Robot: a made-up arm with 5 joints.
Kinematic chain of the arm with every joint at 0, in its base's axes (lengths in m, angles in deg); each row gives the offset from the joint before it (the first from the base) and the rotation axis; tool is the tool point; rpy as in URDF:
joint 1: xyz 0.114 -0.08 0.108 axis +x
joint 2: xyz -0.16 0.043 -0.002 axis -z
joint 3: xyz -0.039 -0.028 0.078 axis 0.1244 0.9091 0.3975
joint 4: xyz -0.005 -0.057 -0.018 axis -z
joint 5: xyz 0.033 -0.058 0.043 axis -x
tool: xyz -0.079 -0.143 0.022 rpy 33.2 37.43 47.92
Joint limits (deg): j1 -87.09..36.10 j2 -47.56..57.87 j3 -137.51..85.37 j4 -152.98..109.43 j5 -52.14..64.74
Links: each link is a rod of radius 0.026 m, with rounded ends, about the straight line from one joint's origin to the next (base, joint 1, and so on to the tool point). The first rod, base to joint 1, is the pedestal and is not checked.
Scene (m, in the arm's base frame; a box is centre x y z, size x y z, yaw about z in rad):
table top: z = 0
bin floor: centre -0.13 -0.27 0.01 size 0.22 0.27 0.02 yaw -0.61
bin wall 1: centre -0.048 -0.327 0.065 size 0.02 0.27 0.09 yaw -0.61
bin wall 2: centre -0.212 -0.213 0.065 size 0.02 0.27 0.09 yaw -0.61
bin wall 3: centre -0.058 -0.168 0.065 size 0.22 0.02 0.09 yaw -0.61
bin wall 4: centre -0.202 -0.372 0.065 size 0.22 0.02 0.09 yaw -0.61
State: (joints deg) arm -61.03 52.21 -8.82 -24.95 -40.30
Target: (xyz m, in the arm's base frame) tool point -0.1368 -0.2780 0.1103
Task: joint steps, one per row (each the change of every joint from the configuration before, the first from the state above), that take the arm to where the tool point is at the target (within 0.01 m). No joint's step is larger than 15 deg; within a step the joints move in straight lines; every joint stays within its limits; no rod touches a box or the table.
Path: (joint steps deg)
1: 12.63 -5.64 3.41 -1.31 -0.46
2: 12.62 -5.63 3.41 -1.32 -0.46
3: 12.63 -5.64 3.41 -1.31 -0.46
4: 12.62 -5.63 3.41 -1.31 -0.46
5: 12.63 -5.64 3.41 -1.31 -0.45

